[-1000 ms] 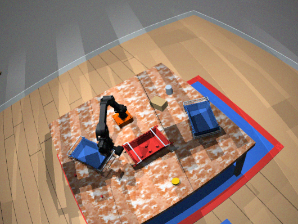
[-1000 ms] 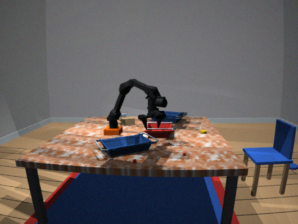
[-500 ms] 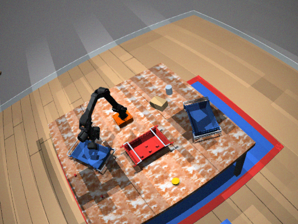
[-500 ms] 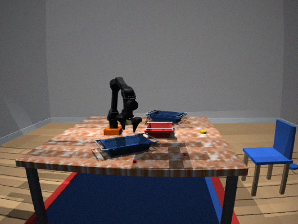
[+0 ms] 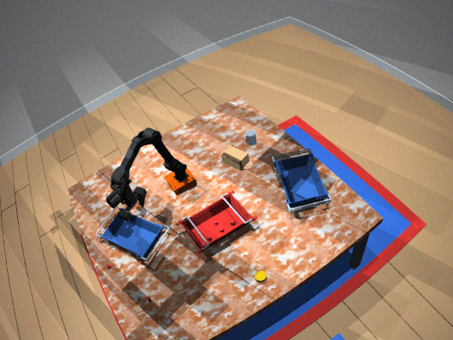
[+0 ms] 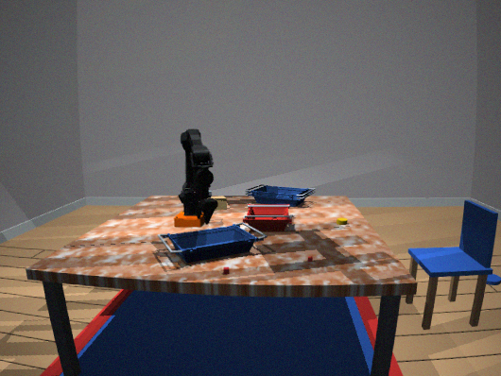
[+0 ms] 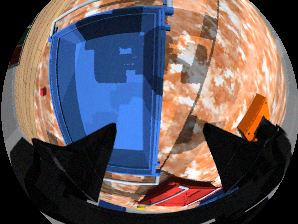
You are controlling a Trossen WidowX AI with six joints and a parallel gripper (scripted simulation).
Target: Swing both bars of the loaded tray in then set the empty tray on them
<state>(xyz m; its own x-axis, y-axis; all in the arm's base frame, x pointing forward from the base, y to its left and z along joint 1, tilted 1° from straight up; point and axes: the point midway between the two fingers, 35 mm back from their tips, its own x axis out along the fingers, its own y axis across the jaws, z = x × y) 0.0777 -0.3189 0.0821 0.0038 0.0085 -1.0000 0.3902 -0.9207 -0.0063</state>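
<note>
Right now my gripper tip is 9 cm to the left of the blue tray, 5 cm above it and 3 cm short of it. The rest, counted from my gripper tip: tan box: 60 cm to the left, 6 cm below, 3 cm ahead; then grey cylinder: 76 cm to the left, 6 cm below, 2 cm behind; then yellow disc: 63 cm ahead, 21 cm to the left, 8 cm below.
</note>
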